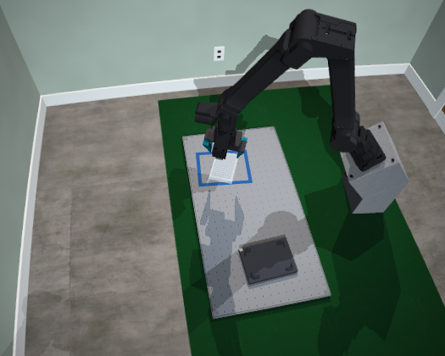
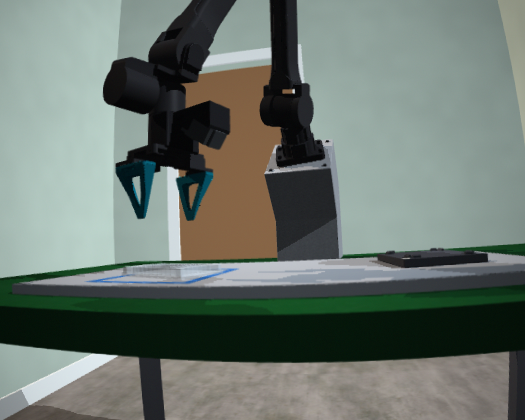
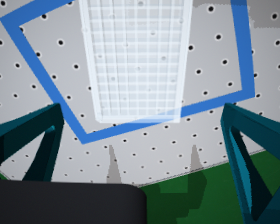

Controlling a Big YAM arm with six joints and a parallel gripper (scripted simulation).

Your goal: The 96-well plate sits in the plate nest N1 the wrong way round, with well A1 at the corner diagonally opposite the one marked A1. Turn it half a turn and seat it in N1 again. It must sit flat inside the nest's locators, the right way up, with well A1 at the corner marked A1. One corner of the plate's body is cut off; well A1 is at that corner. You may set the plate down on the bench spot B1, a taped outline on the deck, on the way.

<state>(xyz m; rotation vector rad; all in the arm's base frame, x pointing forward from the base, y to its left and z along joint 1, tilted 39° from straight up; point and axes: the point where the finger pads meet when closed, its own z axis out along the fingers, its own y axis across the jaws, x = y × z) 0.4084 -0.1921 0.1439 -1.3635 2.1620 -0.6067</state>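
Now: the 96-well plate 90 mm below my hand. Round my hand: plate nest N1 (50 mm behind, 390 mm to the left, 80 mm below); A1 label (30 mm ahead, 330 mm to the left, 80 mm below).
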